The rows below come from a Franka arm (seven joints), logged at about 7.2 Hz.
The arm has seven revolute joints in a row. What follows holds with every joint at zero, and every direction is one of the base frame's. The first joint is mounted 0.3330 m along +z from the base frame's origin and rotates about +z. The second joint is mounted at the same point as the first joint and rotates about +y. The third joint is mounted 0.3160 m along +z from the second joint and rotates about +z. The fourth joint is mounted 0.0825 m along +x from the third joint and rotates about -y. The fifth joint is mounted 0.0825 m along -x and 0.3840 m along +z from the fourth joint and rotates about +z. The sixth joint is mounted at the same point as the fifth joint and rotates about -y. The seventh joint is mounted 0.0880 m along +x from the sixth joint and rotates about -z. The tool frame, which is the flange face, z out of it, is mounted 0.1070 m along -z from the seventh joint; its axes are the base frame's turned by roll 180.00, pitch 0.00 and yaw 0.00 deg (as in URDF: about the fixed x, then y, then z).
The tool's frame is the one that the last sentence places.
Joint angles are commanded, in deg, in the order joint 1, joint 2, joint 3, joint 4, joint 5, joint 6, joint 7. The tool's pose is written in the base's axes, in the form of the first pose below.
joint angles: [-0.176 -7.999 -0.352 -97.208 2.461 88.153 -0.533]
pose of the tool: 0.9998, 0.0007, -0.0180, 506.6; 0.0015, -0.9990, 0.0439, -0.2; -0.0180, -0.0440, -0.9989, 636.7; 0, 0, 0, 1
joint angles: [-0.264 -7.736 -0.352 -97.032 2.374 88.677 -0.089]
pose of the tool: 0.9999, -0.0086, -0.0104, 509.0; -0.0082, -0.9991, 0.0424, -1.2; -0.0107, -0.0423, -0.9990, 636.6; 0, 0, 0, 1
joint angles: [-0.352 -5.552 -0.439 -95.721 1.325 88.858 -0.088]
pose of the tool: 0.9997, -0.0123, -0.0226, 521.3; -0.0118, -0.9996, 0.0242, -4.9; -0.0228, -0.0239, -0.9995, 627.9; 0, 0, 0, 1
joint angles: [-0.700 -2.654 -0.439 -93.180 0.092 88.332 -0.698]
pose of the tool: 0.9992, -0.0077, -0.0382, 536.3; -0.0076, -1.0000, 0.0027, -10.6; -0.0383, -0.0024, -0.9993, 621.2; 0, 0, 0, 1
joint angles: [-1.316 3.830 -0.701 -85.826 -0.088 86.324 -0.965]
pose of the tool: 0.9981, -0.0184, -0.0582, 568.2; -0.0184, -0.9998, -0.0003, -19.9; -0.0581, 0.0014, -0.9983, 615.7; 0, 0, 0, 1
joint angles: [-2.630 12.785 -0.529 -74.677 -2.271 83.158 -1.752]
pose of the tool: 0.9967, -0.0261, -0.0772, 608.9; -0.0291, -0.9989, -0.0372, -37.5; -0.0762, 0.0393, -0.9963, 609.1; 0, 0, 0, 1
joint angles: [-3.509 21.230 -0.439 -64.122 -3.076 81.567 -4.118]
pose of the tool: 0.9976, -0.0009, -0.0698, 646.2; -0.0045, -0.9987, -0.0512, -49.9; -0.0696, 0.0514, -0.9962, 598.6; 0, 0, 0, 1
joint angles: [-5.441 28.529 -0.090 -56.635 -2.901 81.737 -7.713]
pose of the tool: 0.9973, 0.0338, -0.0645, 676.8; 0.0310, -0.9985, -0.0448, -71.3; -0.0659, 0.0427, -0.9969, 573.9; 0, 0, 0, 1
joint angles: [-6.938 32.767 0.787 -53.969 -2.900 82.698 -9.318]
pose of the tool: 0.9960, 0.0498, -0.0747, 694.3; 0.0473, -0.9983, -0.0348, -83.9; -0.0763, 0.0311, -0.9966, 545.5; 0, 0, 0, 1
